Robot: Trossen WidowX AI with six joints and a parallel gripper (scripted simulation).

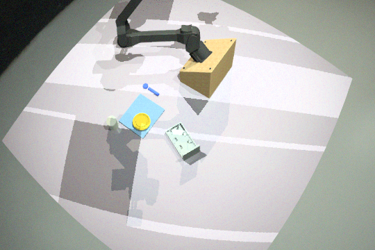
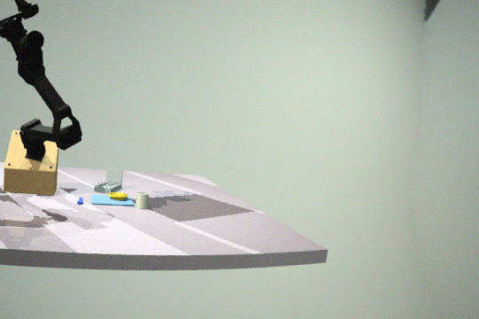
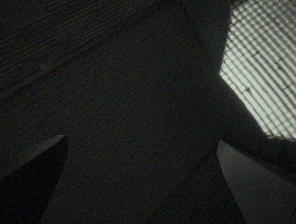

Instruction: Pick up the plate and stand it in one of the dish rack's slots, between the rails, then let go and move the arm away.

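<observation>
Right now the yellow plate is 640 mm below my gripper tip, 420 mm ahead of it and 270 mm to the left of it. Round my gripper tip: cup 630 mm below, 510 mm ahead, 180 mm to the left; light blue mat 650 mm below, 400 mm ahead, 240 mm to the left; blue spoon 650 mm below, 300 mm ahead, 180 mm to the left.
</observation>
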